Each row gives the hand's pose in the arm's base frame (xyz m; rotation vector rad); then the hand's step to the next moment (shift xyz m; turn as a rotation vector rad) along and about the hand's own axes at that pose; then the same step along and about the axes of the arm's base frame.
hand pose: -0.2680 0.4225 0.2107 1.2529 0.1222 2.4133
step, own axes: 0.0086 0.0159 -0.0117 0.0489 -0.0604 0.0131
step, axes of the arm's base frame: -0.0188 -0.0097 0.0038 0.0051 0.0731 0.0291
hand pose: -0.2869 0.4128 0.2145 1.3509 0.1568 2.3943
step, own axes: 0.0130 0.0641 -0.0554 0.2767 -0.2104 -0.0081
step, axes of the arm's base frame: -0.0704 -0.0490 -0.0010 -0.0768 0.3001 0.1579
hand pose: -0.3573 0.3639 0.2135 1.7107 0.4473 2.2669
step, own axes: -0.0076 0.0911 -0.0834 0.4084 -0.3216 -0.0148
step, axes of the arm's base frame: -0.0806 -0.0935 0.0081 -0.1158 0.4528 0.2280
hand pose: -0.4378 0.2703 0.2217 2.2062 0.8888 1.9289
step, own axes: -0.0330 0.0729 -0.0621 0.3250 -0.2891 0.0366
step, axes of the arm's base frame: -0.0322 -0.0950 0.0143 -0.0594 0.4027 0.1575
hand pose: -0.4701 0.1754 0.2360 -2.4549 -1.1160 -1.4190
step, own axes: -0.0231 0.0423 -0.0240 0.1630 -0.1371 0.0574
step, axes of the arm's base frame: 0.0027 -0.0534 0.0066 0.0031 0.2125 0.0591
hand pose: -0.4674 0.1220 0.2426 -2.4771 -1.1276 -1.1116
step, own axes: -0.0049 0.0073 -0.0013 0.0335 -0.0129 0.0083
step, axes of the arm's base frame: 0.0024 -0.0084 -0.0017 0.0096 0.0316 0.0164
